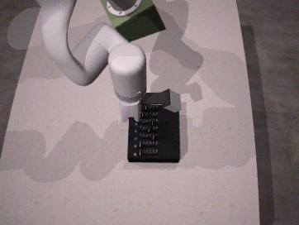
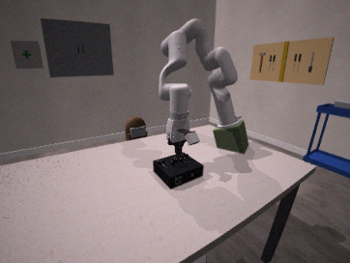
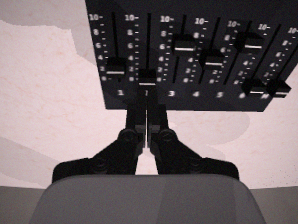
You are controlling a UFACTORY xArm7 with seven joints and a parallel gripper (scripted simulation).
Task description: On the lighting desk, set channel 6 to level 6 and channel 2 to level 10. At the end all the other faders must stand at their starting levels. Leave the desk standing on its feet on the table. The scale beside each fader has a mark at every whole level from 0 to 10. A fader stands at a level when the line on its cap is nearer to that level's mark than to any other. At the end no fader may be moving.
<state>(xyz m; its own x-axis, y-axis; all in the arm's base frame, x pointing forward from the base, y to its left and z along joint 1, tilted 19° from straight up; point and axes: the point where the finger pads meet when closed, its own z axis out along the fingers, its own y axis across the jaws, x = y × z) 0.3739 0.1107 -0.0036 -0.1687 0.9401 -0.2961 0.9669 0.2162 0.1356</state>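
Right now the channel 2 fader cap is 2 cm to the left of my hand and 1 cm below it. Round my hand: channel 1 fader cap: 3 cm to the left, 3 cm behind, 1 cm below; then channel 3 fader cap: 5 cm to the left, 1 cm below, 1 cm ahead; then channel 4 fader cap: 5 cm to the left, 4 cm ahead, 1 cm below.
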